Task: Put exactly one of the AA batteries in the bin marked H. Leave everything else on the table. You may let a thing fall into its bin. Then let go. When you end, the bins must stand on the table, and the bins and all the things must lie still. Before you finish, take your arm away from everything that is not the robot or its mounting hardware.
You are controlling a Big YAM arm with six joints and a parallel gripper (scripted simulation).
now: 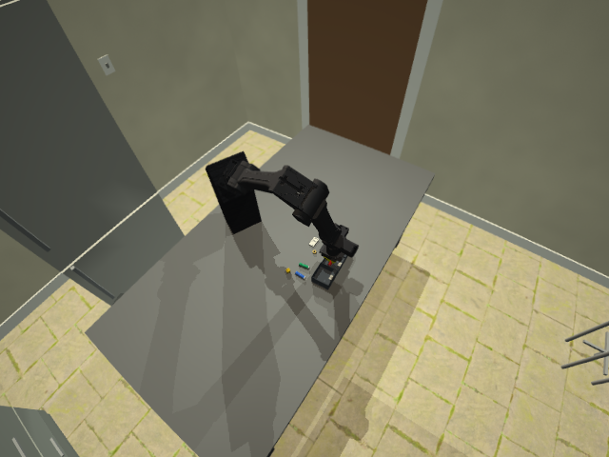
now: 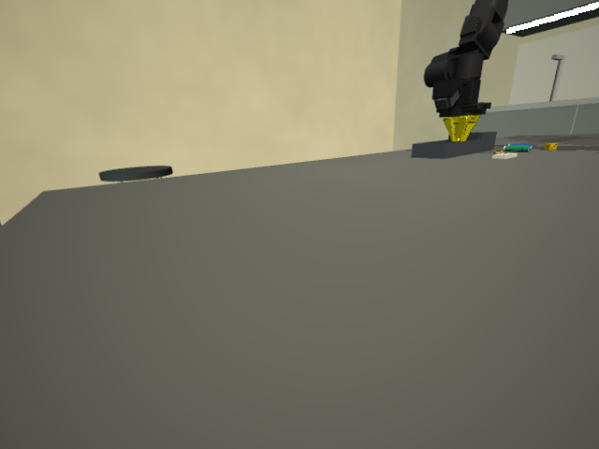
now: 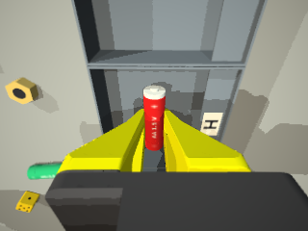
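My gripper is now 1 cm short of the dark bin. The rest, counted from my hand: red AA battery right at my hand; then brass nut 9 cm behind, 5 cm to the left, 2 cm below; then green battery 12 cm behind, 4 cm to the right, 2 cm below.
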